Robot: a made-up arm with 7 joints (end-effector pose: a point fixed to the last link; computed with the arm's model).
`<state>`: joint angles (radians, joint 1 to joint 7).
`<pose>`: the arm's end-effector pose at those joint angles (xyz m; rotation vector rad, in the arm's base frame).
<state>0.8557 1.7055 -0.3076 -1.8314 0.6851 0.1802 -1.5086</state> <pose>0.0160 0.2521 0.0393 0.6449 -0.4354 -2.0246</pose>
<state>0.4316 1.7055 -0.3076 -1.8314 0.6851 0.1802 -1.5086</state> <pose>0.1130 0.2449 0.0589 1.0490 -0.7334 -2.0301</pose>
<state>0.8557 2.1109 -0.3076 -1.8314 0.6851 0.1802 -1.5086</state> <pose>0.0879 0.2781 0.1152 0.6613 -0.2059 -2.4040</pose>
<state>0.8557 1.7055 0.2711 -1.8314 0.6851 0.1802 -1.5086</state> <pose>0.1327 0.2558 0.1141 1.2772 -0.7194 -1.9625</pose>
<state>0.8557 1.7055 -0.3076 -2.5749 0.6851 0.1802 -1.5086</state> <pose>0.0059 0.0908 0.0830 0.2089 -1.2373 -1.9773</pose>
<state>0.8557 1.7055 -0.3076 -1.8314 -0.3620 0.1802 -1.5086</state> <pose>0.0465 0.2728 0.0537 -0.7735 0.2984 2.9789</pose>
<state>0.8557 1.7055 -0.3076 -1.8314 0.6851 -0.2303 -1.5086</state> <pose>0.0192 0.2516 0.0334 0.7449 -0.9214 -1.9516</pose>
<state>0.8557 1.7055 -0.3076 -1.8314 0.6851 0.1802 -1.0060</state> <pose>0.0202 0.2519 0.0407 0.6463 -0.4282 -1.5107</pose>
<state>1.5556 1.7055 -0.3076 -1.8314 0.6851 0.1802 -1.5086</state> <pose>-0.1359 0.2331 0.0914 0.0043 0.0342 -1.8718</pose>
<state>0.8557 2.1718 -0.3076 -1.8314 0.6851 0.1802 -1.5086</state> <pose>0.0998 0.2784 0.1264 0.6621 -0.1676 -2.4596</pose>
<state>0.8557 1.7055 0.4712 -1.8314 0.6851 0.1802 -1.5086</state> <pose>0.1611 0.2522 0.1533 1.4973 -0.8159 -1.9068</pose>
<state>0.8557 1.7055 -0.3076 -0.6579 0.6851 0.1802 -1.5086</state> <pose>-0.0647 0.4479 0.1817 1.1495 0.8420 -1.6585</pose>
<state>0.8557 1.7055 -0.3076 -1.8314 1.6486 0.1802 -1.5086</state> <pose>0.0154 0.2154 0.0393 0.4530 -0.4490 -1.0700</pose>
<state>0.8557 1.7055 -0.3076 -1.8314 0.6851 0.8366 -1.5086</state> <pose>0.0147 0.2487 0.0494 0.4497 0.3317 -1.9995</pose>
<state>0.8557 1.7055 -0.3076 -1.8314 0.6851 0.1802 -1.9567</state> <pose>0.0126 0.2540 0.0385 0.6158 -0.4244 -2.4851</pose>
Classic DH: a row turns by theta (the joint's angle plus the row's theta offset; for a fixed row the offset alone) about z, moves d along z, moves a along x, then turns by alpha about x. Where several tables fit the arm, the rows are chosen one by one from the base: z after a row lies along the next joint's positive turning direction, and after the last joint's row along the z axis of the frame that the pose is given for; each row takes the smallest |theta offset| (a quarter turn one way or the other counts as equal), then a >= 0, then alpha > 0; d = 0 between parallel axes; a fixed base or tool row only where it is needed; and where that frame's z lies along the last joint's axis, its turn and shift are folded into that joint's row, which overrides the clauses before.
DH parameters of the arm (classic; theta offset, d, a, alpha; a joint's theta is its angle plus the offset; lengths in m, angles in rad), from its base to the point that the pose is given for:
base (fixed): 0 0.1985 0.016 -1.2217
joint 1: -1.5708 -0.0241 0.0156 -1.5708
joint 2: 1.2217 -0.039 0.013 1.5708
joint 3: 1.5708 -0.272 0.012 -1.5708
joint 4: 0 -0.005 -0.005 1.5708
joint 5: 0 -0.231 -0.021 -1.5708
joint 6: 0 -0.005 -0.021 1.5708
joint 7: 0.2724 0.0034 0.0088 0.3662
tool (fixed): -0.0277 -0.0047 0 0

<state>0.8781 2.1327 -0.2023 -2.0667 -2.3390 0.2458 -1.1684</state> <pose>0.1406 0.1636 0.1332 -0.2164 -0.0252 1.0143</pose>
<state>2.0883 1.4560 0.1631 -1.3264 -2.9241 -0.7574 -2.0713</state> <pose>-0.1594 0.3024 0.1546 1.7447 0.8040 0.2585</pose>
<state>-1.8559 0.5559 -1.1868 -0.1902 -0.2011 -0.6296 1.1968</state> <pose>0.5022 0.0137 0.3258 0.0169 -1.9245 -0.5254</pose>
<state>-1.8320 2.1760 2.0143 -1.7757 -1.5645 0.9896 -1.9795</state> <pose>-0.1851 0.2349 0.0492 0.2533 0.0328 1.8200</pose>
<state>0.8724 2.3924 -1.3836 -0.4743 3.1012 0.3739 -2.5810</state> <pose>0.0733 0.4042 0.4043 1.3989 1.1005 -1.2594</pose>
